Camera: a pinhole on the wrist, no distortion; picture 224 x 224 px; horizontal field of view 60.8 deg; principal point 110.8 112.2 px. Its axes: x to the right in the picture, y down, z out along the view. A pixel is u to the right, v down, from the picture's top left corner.
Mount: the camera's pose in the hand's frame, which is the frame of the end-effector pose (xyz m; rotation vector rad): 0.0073 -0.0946 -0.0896 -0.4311 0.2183 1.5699
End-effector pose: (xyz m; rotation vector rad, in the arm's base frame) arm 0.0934 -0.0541 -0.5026 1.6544 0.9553 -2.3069
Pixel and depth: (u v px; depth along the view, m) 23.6 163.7 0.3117
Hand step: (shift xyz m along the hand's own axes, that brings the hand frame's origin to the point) -0.1188 -0.1054 0.2398
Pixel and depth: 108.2 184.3 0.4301
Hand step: -0.2123 0.0626 0.2825
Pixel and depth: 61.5 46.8 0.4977
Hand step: 0.1081 -0.0053 0.4350
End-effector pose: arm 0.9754 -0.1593 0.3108 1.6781 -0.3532 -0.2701
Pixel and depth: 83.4 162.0 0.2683
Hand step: -0.0987 -0.0268 0.1605
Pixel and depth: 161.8 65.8 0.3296
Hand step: 0.0419 0.1214 0.1842
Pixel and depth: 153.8 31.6 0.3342
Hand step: 0.1017 0.1148 0.2011
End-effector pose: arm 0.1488 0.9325 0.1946 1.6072 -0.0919 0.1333
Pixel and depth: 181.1 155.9 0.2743
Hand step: -0.0921 0.1037 0.1108
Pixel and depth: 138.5 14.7 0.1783
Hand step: 0.0733 0.0049 0.0732
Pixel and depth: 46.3 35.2 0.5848
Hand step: 0.1609 -0.0304 0.5499
